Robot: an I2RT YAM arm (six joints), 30 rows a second.
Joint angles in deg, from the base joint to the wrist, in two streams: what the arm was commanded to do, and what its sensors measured. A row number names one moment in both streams.
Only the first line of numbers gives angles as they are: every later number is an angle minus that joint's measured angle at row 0.
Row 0, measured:
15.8, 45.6, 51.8, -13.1, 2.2, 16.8
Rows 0 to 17, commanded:
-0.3, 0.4, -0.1, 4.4, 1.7, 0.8
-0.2, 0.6, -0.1, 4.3, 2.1, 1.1
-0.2, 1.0, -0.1, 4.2, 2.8, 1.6
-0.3, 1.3, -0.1, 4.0, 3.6, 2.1
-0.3, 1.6, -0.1, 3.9, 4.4, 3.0
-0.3, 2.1, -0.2, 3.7, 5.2, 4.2
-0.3, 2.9, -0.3, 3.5, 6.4, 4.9
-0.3, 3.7, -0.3, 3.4, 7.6, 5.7
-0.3, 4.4, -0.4, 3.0, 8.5, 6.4
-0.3, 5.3, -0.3, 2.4, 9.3, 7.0
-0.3, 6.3, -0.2, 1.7, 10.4, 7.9
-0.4, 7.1, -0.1, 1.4, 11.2, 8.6
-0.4, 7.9, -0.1, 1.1, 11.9, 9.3
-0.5, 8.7, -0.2, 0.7, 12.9, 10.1
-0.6, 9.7, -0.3, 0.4, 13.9, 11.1
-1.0, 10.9, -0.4, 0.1, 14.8, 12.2
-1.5, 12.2, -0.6, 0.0, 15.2, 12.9
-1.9, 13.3, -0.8, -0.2, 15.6, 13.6
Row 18, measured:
-0.3, 9.6, -0.3, -1.1, 9.9, 8.8
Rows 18 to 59, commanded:
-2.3, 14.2, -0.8, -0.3, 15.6, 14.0
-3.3, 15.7, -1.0, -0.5, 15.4, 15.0
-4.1, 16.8, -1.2, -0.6, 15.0, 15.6
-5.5, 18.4, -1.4, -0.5, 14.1, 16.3
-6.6, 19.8, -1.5, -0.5, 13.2, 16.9
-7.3, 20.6, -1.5, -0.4, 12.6, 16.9
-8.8, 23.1, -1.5, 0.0, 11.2, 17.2
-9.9, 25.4, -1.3, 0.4, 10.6, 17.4
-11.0, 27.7, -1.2, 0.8, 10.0, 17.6
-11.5, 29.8, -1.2, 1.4, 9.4, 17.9
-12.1, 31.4, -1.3, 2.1, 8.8, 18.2
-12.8, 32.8, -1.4, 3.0, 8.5, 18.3
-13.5, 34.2, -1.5, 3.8, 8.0, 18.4
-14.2, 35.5, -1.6, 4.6, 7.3, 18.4
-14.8, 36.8, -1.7, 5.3, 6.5, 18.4
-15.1, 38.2, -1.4, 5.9, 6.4, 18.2
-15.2, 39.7, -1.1, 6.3, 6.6, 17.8
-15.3, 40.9, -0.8, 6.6, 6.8, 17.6
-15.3, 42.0, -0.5, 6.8, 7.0, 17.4
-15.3, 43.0, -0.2, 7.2, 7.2, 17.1
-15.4, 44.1, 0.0, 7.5, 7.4, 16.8
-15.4, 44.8, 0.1, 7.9, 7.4, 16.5
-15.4, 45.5, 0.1, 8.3, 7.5, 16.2
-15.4, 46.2, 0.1, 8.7, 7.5, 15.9
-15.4, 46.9, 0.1, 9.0, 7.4, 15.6
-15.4, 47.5, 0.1, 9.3, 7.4, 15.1
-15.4, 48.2, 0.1, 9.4, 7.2, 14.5
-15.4, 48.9, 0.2, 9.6, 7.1, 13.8
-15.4, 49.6, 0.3, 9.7, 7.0, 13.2
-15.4, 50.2, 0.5, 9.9, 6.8, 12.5
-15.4, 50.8, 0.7, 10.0, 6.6, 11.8
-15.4, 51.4, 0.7, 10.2, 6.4, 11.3
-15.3, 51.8, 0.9, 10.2, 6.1, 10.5
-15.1, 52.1, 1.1, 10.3, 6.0, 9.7
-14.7, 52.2, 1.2, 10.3, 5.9, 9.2
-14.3, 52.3, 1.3, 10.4, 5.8, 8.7
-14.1, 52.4, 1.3, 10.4, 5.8, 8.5
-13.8, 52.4, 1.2, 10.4, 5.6, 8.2
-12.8, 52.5, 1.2, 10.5, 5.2, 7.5
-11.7, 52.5, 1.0, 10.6, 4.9, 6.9
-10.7, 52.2, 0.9, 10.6, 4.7, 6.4
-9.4, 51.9, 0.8, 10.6, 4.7, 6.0
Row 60, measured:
-13.7, 51.8, 0.3, 10.1, 6.9, 8.4
